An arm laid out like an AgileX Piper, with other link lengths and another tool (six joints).
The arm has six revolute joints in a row. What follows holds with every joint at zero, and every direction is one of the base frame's. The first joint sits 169.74 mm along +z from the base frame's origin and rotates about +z. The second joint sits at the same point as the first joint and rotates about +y. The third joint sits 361.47 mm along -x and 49.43 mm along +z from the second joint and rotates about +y. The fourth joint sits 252.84 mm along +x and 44.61 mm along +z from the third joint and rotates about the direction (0.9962, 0, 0.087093). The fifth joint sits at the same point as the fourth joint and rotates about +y. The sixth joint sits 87.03 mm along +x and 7.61 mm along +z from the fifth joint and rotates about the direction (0.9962, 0, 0.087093). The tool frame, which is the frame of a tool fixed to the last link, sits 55.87 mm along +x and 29 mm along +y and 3.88 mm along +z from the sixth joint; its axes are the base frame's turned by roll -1.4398, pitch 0.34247 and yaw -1.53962 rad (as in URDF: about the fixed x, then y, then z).
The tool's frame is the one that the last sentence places.
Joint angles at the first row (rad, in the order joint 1, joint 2, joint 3, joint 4, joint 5, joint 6):
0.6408 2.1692 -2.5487 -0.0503 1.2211 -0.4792
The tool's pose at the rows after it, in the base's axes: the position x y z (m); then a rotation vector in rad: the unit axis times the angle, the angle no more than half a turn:
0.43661 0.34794 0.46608 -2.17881 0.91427 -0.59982
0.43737 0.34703 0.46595 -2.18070 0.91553 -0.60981
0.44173 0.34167 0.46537 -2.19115 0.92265 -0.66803
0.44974 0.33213 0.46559 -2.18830 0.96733 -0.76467
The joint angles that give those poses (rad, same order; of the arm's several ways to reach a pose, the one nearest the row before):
0.6408 2.1692 -2.5488 -0.0526 1.2211 -0.4792
0.6408 2.1692 -2.5488 -0.0611 1.2211 -0.4792
0.6408 2.1692 -2.5488 -0.1100 1.2211 -0.4792
0.6408 2.1692 -2.5488 -0.2010 1.2211 -0.4484

